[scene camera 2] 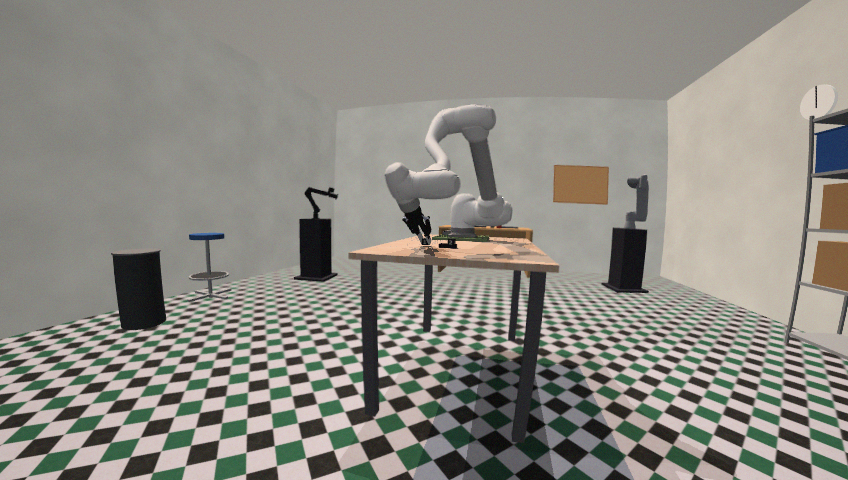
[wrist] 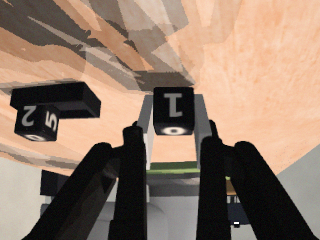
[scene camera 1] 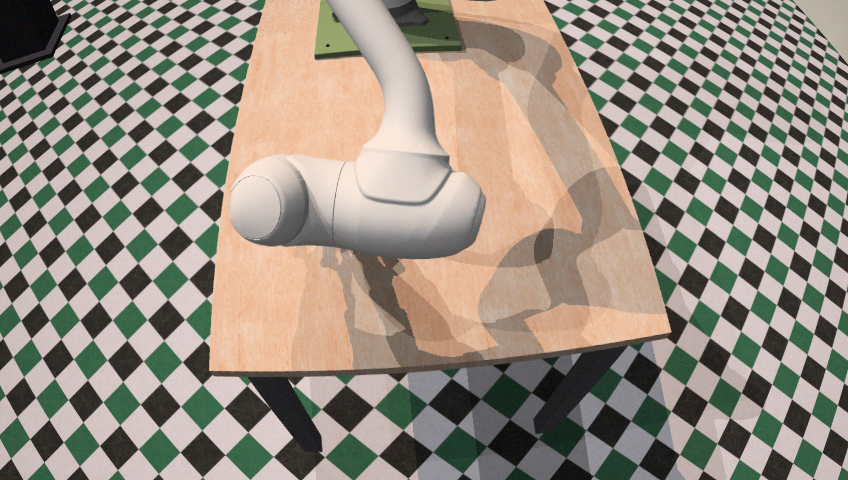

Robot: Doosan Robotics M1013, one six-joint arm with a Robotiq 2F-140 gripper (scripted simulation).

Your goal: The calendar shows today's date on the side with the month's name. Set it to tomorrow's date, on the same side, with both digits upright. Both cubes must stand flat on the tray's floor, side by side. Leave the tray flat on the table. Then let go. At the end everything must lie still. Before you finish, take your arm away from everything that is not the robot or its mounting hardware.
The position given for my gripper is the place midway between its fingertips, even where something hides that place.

Observation:
In view: my gripper [wrist: 174, 109] and a black tray [wrist: 79, 95].

